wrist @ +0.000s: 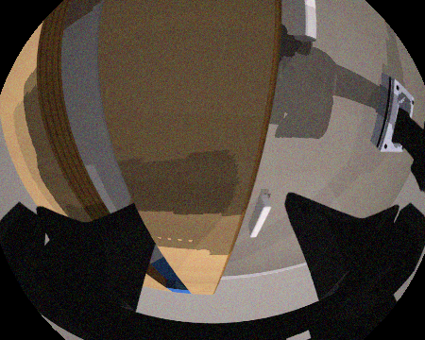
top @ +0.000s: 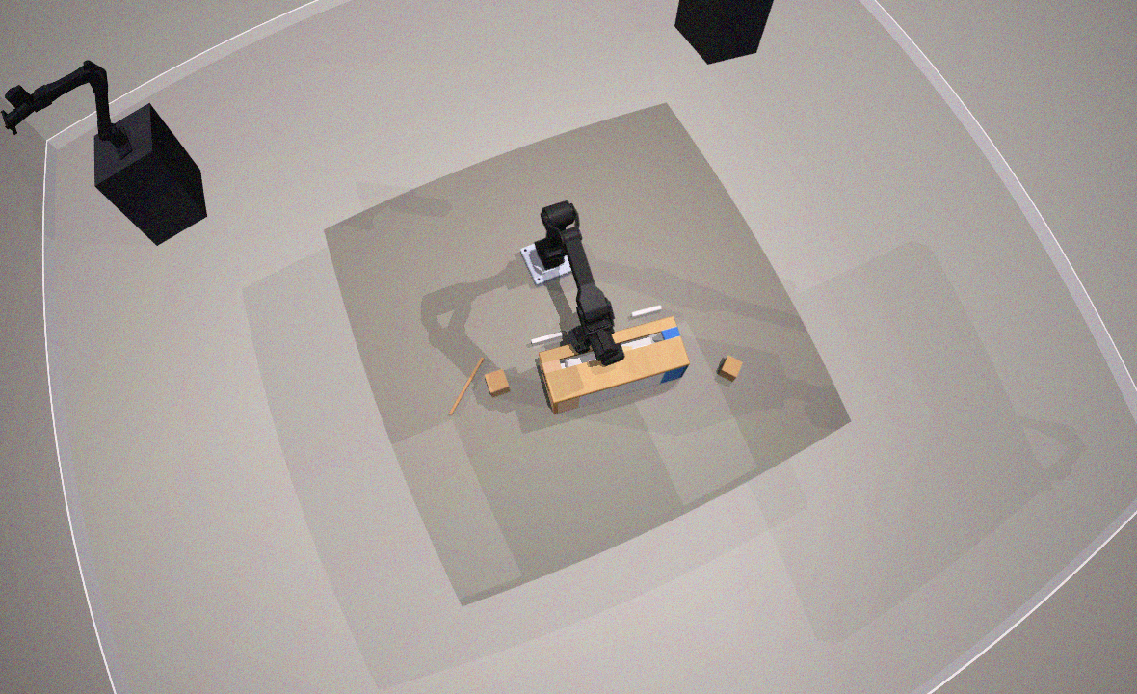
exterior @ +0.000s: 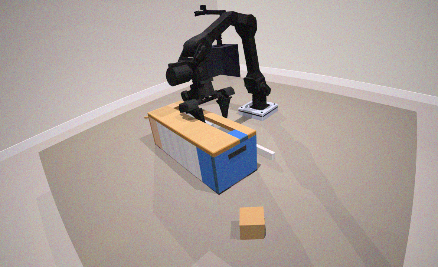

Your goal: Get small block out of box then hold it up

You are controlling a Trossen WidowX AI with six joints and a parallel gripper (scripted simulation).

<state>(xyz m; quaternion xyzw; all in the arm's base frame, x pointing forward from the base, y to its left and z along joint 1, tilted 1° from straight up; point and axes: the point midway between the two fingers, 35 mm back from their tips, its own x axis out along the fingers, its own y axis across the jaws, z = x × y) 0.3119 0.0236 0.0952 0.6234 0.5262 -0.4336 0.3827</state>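
The box is 30 mm ahead of my gripper tip, 20 mm to the right of it and 30 mm below it. From my gripper tip the other things lie so: thin stick: 70 mm behind, 420 mm to the right, 90 mm below.
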